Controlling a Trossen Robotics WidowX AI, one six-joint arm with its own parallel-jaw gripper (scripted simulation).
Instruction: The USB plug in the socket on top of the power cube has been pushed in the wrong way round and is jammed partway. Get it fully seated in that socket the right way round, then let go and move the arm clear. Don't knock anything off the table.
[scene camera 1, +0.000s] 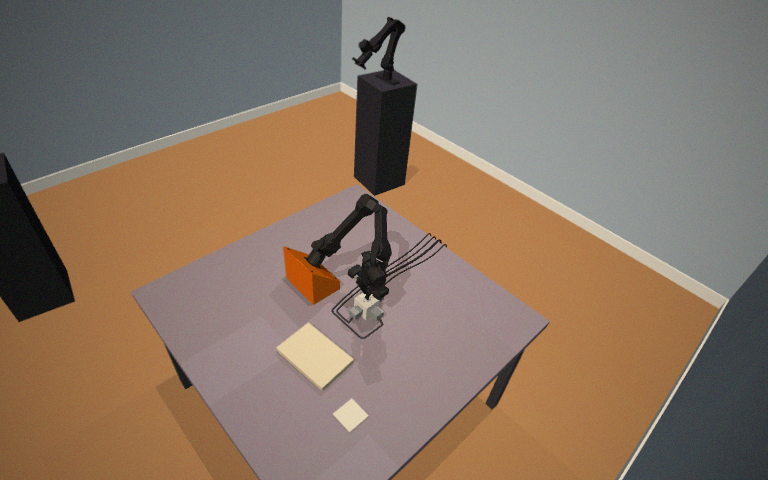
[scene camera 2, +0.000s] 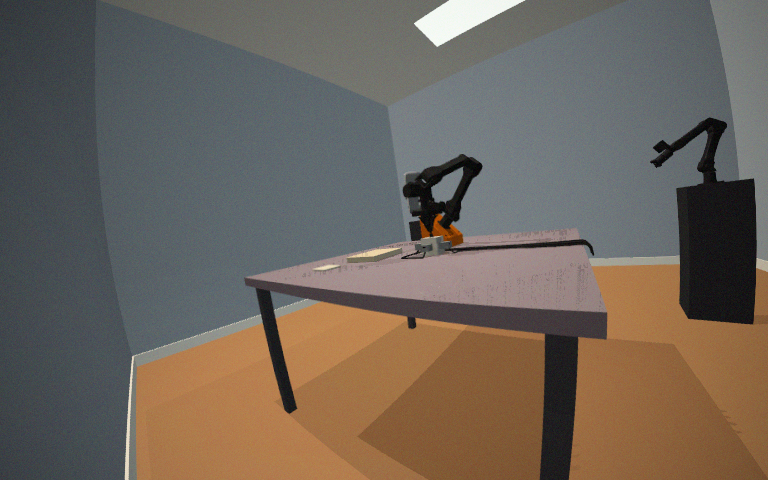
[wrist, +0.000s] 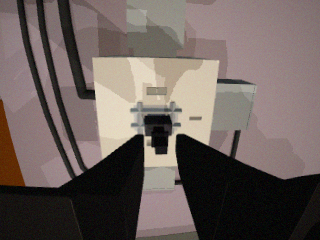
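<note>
Black USB plug (wrist: 158, 125), cream power cube (wrist: 120, 80), beige slab (scene camera 1: 315, 356) visible. My gripper (wrist: 159, 142), too.
</note>
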